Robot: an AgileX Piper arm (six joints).
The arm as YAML. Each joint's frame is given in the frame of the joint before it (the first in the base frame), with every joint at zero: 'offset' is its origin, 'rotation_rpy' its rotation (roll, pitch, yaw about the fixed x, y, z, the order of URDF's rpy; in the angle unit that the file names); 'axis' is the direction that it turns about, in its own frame. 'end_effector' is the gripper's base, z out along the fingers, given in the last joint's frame.
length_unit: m
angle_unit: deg
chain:
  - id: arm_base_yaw
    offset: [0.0, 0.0, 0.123]
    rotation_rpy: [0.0, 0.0, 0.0]
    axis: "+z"
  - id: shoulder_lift
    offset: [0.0, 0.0, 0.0]
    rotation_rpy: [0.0, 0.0, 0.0]
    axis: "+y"
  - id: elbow
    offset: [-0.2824, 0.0, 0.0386]
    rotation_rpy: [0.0, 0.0, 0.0]
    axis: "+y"
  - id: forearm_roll
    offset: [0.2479, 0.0, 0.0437]
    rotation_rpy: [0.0, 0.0, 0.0]
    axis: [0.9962, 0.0, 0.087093]
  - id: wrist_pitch
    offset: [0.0, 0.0, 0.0]
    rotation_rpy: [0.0, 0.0, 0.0]
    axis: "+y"
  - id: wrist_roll
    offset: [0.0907, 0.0, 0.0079]
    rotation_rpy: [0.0, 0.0, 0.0]
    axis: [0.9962, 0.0, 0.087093]
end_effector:
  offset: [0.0, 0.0, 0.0]
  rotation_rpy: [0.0, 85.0, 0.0]
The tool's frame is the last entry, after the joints.
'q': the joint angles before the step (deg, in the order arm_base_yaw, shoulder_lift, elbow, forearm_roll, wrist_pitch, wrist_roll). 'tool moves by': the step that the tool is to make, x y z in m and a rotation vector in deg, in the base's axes. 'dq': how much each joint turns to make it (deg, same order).
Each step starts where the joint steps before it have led.
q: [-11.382, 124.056, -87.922, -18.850, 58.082, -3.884]
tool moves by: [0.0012, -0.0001, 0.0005, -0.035, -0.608, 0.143]
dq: [0.000, -0.006, -0.116, 0.001, -0.510, -0.003]
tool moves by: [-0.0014, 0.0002, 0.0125, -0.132, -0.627, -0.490]
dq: [-0.004, -1.515, -0.367, 0.237, 1.312, 0.002]
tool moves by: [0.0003, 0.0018, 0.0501, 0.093, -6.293, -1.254]
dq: [0.000, -5.360, -2.732, 1.767, 2.021, -0.055]
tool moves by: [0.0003, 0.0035, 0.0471, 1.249, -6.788, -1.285]
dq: [0.005, -4.073, -4.070, 2.824, 1.800, 0.007]
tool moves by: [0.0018, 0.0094, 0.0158, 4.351, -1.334, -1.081]
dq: [0.461, -0.495, -3.090, 4.742, 3.180, -0.002]
